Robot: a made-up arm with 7 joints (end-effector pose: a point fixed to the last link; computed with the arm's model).
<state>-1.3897 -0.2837 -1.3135 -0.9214 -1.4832 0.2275 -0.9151</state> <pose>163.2 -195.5 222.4 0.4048 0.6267 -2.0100</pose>
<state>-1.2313 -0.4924 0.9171 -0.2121 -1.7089 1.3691 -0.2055</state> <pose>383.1 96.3 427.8 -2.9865 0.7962 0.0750</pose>
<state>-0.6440 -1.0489 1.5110 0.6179 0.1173 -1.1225 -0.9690</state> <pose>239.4 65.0 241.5 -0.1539 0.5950 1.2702</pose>
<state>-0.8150 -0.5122 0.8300 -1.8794 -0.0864 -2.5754 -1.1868</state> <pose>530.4 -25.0 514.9 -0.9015 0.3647 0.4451</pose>
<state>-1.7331 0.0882 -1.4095 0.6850 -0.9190 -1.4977 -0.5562</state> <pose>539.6 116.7 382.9 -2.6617 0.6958 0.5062</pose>
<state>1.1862 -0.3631 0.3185 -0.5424 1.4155 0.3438 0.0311</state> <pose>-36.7 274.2 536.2 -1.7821 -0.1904 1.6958</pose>
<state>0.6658 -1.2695 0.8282 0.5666 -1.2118 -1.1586 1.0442</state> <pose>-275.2 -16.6 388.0 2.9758 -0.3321 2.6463</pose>
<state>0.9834 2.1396 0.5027 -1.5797 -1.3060 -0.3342 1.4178</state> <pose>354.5 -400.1 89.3 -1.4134 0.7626 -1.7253</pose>
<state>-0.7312 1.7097 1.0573 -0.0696 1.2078 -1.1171 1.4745</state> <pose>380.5 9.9 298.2 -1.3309 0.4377 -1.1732</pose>
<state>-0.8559 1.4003 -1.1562 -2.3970 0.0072 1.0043 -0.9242</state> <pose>187.5 421.0 518.0 -1.9919 -0.0125 2.2762</pose>
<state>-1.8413 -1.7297 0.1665 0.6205 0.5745 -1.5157 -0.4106</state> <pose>68.6 193.4 494.6 2.0591 -0.7350 1.0351</pose>
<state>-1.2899 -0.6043 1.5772 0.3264 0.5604 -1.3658 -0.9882</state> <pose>354.8 -47.6 232.3 -0.2234 0.7828 0.8727</pose>
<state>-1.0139 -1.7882 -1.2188 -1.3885 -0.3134 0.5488 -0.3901</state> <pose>-100.2 -93.7 66.7 0.2862 0.6636 -2.4154</pose>
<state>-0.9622 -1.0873 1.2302 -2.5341 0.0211 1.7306 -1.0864</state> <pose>226.1 -308.5 350.5 -0.6185 1.1835 0.3966</pose>
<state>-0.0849 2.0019 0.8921 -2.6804 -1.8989 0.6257 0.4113</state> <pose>-170.0 165.1 -53.3 2.6955 -0.0377 2.2307</pose>
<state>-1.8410 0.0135 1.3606 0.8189 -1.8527 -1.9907 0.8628</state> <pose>99.6 -243.5 734.3 0.2774 -0.8412 -1.5481</pose>
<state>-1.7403 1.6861 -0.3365 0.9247 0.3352 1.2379 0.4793</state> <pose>307.8 -68.8 447.3 -0.5147 0.6412 -0.8538</pose>
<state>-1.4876 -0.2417 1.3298 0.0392 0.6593 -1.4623 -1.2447</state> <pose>359.0 -53.8 213.7 -0.2501 0.9582 0.8932</pose>
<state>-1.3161 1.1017 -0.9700 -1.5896 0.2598 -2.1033 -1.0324</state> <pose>251.8 -197.9 532.2 -2.2845 0.0906 -1.8413</pose>
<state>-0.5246 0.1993 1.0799 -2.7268 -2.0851 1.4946 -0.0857</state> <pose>136.0 346.2 747.7 -2.6950 -1.3410 0.1043</pose>
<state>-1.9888 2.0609 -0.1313 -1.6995 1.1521 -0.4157 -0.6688</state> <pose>577.2 150.6 500.8 -1.5062 -0.2181 0.3749</pose>
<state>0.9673 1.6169 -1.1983 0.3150 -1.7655 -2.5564 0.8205</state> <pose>313.9 -236.2 -51.0 -0.6128 1.1582 -0.7861</pose>
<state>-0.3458 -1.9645 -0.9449 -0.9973 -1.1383 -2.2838 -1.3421</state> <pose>282.9 55.9 443.2 0.6638 -0.7178 0.8553</pose>
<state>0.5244 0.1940 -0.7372 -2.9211 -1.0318 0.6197 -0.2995</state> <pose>-70.7 489.2 407.2 -0.8577 0.1721 2.6198</pose>
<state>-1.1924 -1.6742 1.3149 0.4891 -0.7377 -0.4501 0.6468</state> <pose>161.0 79.5 593.9 -3.0103 -1.2560 -0.0395</pose>
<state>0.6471 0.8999 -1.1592 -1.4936 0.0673 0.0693 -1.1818</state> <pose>-73.9 348.2 358.1 2.8179 -0.0705 1.8863</pose>
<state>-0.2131 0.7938 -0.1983 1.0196 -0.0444 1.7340 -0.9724</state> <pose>42.1 169.5 561.0 -1.6318 -1.1496 -0.1977</pose>
